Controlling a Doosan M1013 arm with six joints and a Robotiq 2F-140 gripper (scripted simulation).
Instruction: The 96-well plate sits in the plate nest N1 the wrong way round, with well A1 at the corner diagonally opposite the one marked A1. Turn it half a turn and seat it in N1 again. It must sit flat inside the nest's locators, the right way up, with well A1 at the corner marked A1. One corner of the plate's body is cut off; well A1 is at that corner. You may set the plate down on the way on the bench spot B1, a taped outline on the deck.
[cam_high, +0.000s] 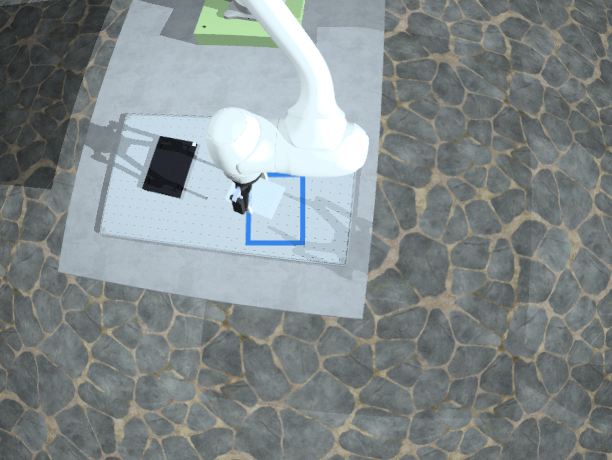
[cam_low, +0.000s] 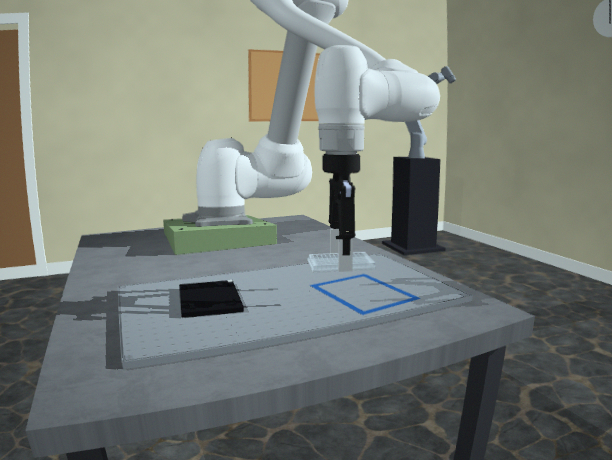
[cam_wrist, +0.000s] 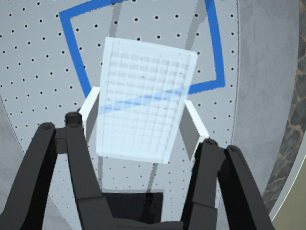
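My hand is 27 cm to the left of the black plate nest N1, 9 cm above it and 4 cm past it. Round my hand: white A1 mark (22 cm to the right, 12 cm behind, 8 cm below); then 96-well plate (2 cm below).
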